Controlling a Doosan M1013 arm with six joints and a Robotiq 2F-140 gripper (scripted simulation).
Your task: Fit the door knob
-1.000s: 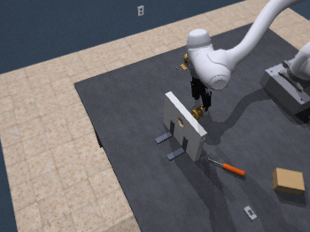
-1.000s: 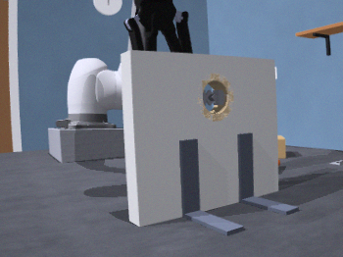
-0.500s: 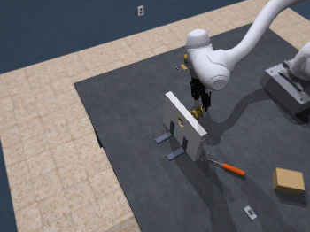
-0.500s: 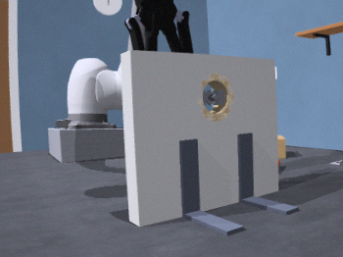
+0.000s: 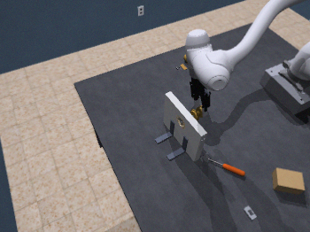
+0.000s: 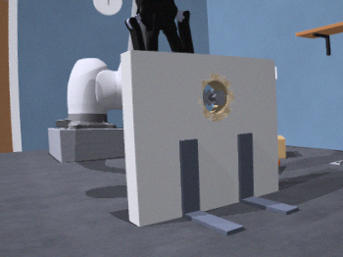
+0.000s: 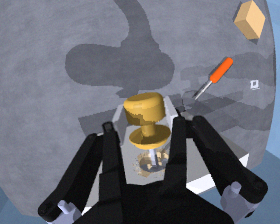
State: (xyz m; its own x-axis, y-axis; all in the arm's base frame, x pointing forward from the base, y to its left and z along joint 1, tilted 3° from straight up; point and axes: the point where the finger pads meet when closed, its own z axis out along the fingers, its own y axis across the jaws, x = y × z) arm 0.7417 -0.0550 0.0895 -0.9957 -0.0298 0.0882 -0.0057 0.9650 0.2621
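The white wooden panel is 11 cm ahead of my hand, 1 cm to the left of it and 6 cm below it. Round my hand: brass piece 25 cm behind, 48 cm to the right, 21 cm below; then orange-handled screwdriver 26 cm to the left, 20 cm below; then cardboard box 20 cm behind, 48 cm to the left, 18 cm below.
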